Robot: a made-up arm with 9 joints. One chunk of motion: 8 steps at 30 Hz.
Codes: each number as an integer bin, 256 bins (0 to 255) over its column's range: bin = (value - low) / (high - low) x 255, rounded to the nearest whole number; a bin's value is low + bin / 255 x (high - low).
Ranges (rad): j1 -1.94..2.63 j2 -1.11..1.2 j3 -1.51..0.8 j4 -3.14..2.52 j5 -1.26..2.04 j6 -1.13..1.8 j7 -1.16..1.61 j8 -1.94..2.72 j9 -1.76..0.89
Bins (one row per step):
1: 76 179 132 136 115 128 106 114 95
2: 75 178 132 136 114 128 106 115 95
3: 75 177 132 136 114 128 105 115 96
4: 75 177 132 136 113 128 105 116 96
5: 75 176 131 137 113 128 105 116 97
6: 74 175 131 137 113 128 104 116 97
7: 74 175 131 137 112 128 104 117 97
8: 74 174 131 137 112 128 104 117 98
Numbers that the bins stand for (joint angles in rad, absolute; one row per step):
1: -0.5780 0.5115 -0.3142 -0.1213 0.2282 0.3407 -0.0085 0.1433 -0.7727
2: -0.5959 0.5025 -0.3142 -0.1213 0.2153 0.3407 -0.0085 0.1616 -0.7727
3: -0.5959 0.4934 -0.3142 -0.1213 0.2153 0.3407 -0.0194 0.1616 -0.7624
4: -0.5959 0.4934 -0.3142 -0.1213 0.2024 0.3407 -0.0194 0.1798 -0.7624
5: -0.5959 0.4844 -0.3233 -0.0991 0.2024 0.3407 -0.0194 0.1798 -0.7520
6: -0.6138 0.4753 -0.3233 -0.0991 0.2024 0.3407 -0.0303 0.1798 -0.7520
7: -0.6138 0.4753 -0.3233 -0.0991 0.1894 0.3407 -0.0303 0.1981 -0.7520
8: -0.6138 0.4662 -0.3233 -0.0991 0.1894 0.3407 -0.0303 0.1981 -0.7416

